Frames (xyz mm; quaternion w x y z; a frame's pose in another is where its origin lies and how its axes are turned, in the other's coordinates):
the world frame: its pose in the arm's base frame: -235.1 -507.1 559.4 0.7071 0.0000 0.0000 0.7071
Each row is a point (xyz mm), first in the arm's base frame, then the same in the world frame.
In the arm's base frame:
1: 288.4 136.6 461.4
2: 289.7 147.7 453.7
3: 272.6 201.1 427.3
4: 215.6 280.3 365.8
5: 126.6 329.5 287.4
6: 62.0 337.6 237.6
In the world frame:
1: 643.7 -523.5 -98.0
2: 654.8 -524.8 -105.7
3: 708.2 -507.7 -132.1
4: 787.4 -450.7 -193.6
5: 836.6 -361.7 -272.0
6: 844.7 -297.1 -321.8

